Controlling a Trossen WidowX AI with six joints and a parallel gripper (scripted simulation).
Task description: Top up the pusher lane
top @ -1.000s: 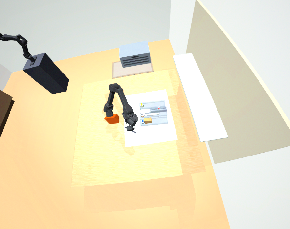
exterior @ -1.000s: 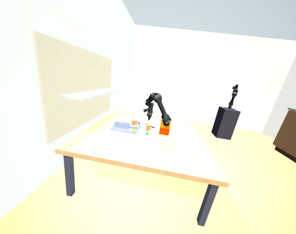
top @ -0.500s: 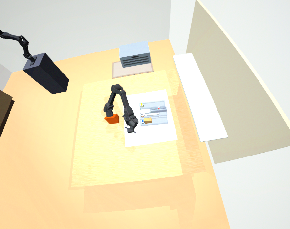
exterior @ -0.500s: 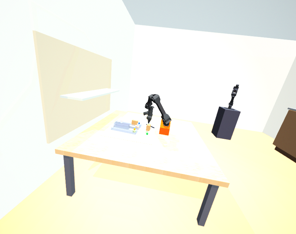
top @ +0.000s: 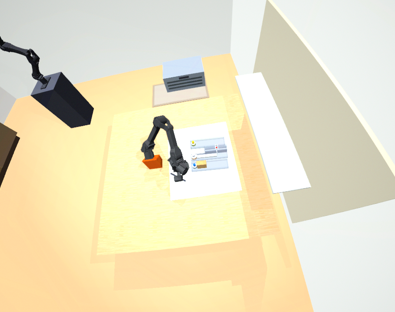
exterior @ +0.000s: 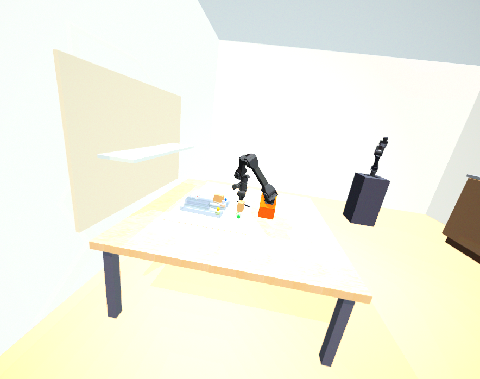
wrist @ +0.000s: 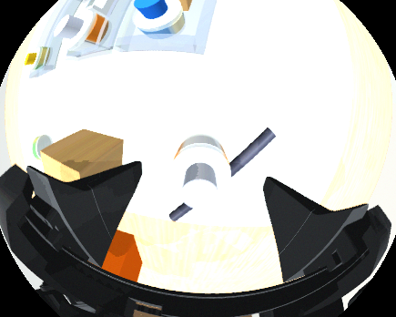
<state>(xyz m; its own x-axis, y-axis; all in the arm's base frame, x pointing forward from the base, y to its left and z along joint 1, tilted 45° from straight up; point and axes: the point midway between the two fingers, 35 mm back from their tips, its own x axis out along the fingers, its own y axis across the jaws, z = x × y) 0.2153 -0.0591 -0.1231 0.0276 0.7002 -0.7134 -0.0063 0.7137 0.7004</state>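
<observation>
My gripper tip is 3 cm past the thin dark rod, 2 cm to the left of it and 3 cm above it. Round my gripper tip: red mark 31 cm ahead, 16 cm to the left, 3 cm above; then clear lane rack 28 cm ahead, 14 cm to the left, 2 cm below.
</observation>
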